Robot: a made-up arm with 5 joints.
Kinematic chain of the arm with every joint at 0, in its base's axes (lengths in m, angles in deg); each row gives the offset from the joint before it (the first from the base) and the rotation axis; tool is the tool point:
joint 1: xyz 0 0 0.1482 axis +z
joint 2: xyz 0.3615 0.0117 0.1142 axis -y
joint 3: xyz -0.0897 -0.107 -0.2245 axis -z
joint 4: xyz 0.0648 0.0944 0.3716 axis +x
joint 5: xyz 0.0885 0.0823 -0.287 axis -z
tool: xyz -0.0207 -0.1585 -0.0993
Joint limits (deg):
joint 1: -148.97..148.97
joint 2: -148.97..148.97
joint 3: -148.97..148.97
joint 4: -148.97..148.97
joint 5: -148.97..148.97
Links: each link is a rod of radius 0.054 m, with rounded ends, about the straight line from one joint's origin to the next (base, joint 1, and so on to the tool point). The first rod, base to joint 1, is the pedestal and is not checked.
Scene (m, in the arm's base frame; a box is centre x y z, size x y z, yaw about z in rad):
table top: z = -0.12
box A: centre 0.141 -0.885 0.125 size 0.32 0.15 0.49 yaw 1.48
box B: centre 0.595 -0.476 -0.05 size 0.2 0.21 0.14 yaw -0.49
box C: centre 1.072 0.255 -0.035 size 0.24 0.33 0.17 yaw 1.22
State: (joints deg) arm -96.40 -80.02 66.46 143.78 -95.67
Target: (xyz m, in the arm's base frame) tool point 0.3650 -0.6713 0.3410
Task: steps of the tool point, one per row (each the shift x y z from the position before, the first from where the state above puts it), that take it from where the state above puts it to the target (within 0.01 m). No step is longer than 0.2 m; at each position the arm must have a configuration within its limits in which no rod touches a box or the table.
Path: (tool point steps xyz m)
1: 0.0669 -0.0471 0.1151
2: 0.0737 -0.0167 0.1279
3: 0.0776 0.0200 0.1327
4: 0.0782 0.0599 0.1269
5: 0.0750 0.0990 0.1089
6: 0.0679 0.1329 0.0791
7: 0.0966 -0.0873 -0.1054
8: 0.0847 -0.0349 -0.1215
9: 0.0696 0.0158 -0.1143
10: 0.0524 0.0562 -0.0884

